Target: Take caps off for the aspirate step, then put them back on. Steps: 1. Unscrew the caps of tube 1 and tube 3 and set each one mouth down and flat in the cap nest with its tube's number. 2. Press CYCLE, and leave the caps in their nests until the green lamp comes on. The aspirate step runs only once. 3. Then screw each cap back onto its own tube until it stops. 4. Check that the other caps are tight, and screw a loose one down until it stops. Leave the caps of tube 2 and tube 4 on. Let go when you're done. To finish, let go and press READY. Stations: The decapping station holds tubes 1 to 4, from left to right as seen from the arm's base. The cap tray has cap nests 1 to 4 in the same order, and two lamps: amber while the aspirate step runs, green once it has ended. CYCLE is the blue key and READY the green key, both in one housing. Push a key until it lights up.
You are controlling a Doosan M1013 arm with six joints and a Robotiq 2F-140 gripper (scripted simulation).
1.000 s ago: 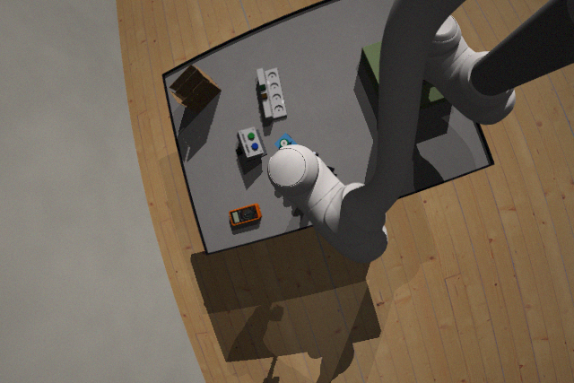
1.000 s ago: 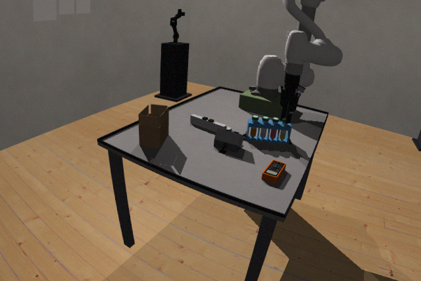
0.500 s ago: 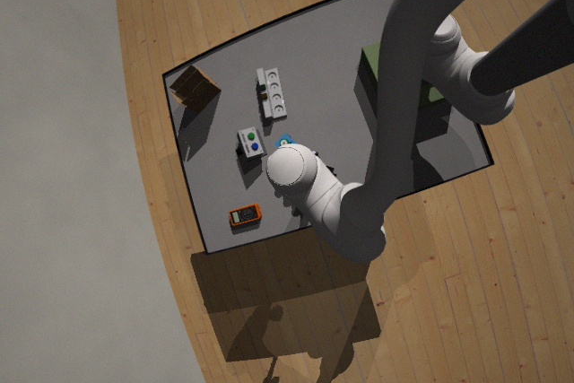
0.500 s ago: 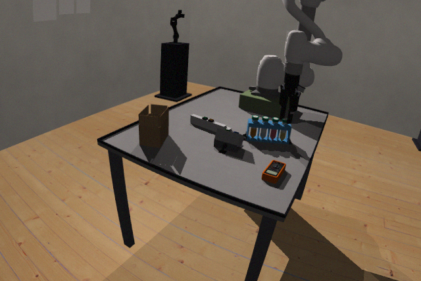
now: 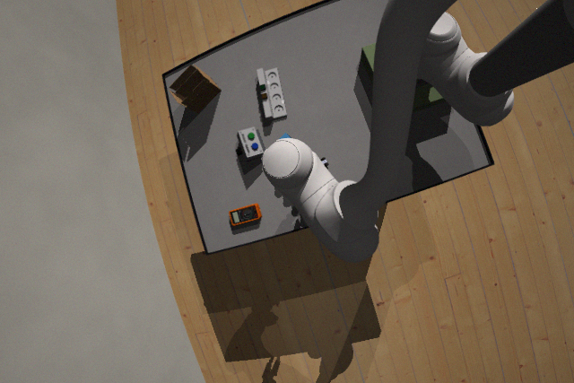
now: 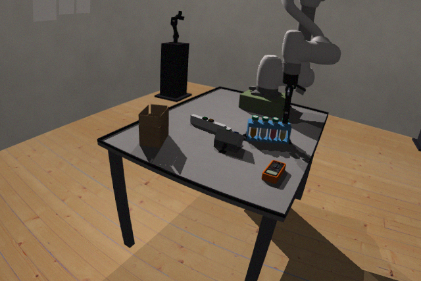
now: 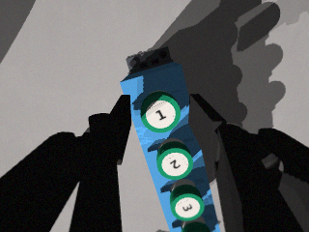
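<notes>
The cap 1 is 30 mm below my hand. From my hand the other things lie so: cap 2 (50 mm to the right, 30 mm below, 20 mm ahead); then key housing (220 mm to the right, 200 mm ahead, 90 mm below); then blue key (190 mm to the right, 180 mm ahead, 80 mm below).
</notes>
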